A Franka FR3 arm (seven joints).
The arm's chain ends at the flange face. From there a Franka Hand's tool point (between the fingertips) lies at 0.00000 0.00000 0.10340 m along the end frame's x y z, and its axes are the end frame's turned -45 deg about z.
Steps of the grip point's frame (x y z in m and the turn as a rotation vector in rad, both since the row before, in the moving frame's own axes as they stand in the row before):
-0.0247 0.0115 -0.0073 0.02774 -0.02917 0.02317
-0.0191 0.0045 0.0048 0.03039 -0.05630 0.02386
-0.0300 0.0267 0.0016 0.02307 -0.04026 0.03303
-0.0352 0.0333 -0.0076 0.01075 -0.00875 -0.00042
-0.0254 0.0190 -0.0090 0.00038 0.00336 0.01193
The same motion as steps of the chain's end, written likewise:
-0.0052 0.0255 -0.0072 -0.00101 -0.04024 0.02317
-0.0040 0.0149 0.0050 -0.01832 -0.06130 0.02386
0.0023 0.0389 0.0017 -0.01216 -0.04478 0.03303
0.0001 0.0486 -0.0076 0.00141 -0.01379 -0.00042
-0.0047 0.0317 -0.0090 0.00264 0.00211 0.01193

